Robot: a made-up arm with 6 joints.
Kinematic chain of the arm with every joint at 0, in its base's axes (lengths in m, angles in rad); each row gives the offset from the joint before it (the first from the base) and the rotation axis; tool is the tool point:
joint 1: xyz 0 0 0.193 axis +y
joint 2: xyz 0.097 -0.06 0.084 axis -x
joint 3: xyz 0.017 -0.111 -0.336 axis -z
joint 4: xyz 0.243 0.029 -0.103 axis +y
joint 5: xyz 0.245 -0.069 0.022 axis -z
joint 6: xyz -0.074 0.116 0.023 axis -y
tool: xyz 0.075 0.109 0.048
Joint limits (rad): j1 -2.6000..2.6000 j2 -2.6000..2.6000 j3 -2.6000..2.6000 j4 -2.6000..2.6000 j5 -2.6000..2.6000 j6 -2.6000..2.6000
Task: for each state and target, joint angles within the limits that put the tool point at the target. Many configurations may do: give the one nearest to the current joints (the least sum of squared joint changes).
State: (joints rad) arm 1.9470 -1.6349 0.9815 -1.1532 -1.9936 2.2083
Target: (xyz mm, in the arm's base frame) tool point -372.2 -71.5 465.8
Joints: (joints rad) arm 2.1458 -1.0773 1.0569 -1.0997 -2.2777 2.2350
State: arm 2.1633 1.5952 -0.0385 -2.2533 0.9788 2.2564
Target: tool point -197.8 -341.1 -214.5
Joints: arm 2.6000 1.9346 0.6934 -1.8358 0.2162 2.6000
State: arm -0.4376 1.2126 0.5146 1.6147 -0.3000 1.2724
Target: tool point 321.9 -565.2 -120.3
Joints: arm 0.1648 1.1842 -0.2429 2.0680 -0.1462 1.3492
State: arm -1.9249 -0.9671 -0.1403 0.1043 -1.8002 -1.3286
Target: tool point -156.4 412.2 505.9
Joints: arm -1.9491 -1.4818 -0.5284 0.2485 -1.4040 -1.6301
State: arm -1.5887 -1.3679 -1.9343 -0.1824 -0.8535 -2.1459
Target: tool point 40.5 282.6 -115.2
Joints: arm -1.1874 -0.9639 -2.4598 -0.5099 -0.3261 -1.9220
